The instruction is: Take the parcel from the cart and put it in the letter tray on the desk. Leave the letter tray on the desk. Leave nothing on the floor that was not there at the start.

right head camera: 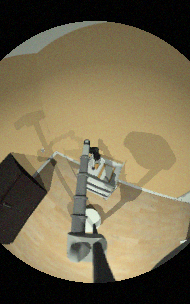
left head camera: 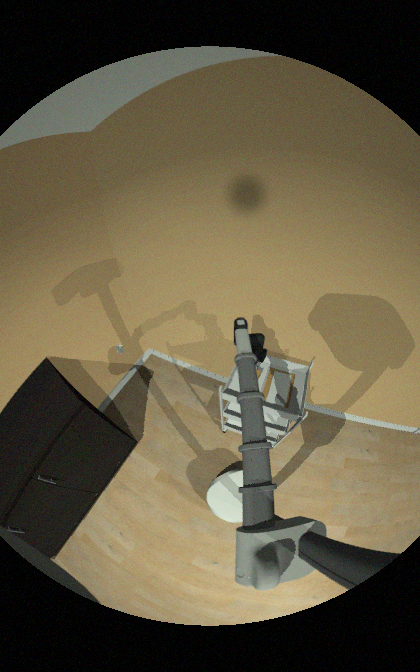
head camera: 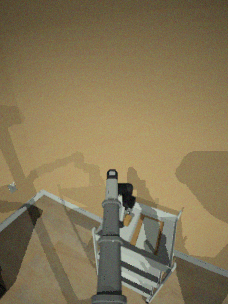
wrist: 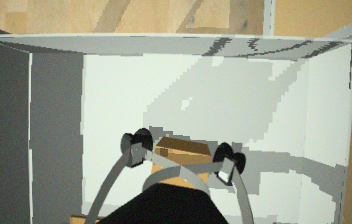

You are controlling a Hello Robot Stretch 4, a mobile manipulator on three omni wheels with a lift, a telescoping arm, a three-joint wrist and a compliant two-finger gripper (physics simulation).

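Observation:
The parcel, a small orange-brown box, stands on the white floor of the cart's top compartment, slightly turned in the wrist view. The white cart has raised walls. My gripper reaches down into it with one fingertip close against each side of the parcel. The fingers look shut on the parcel; the exact contact is hard to see. The crossing finger strips and the black gripper body cover the parcel's near part. The desk and the letter tray cannot be made out.
An orange-brown rimmed frame lies in the cart beside the parcel. A dark cabinet stands at the left. A round white object is on the floor near the arm. A wall rises behind the cart.

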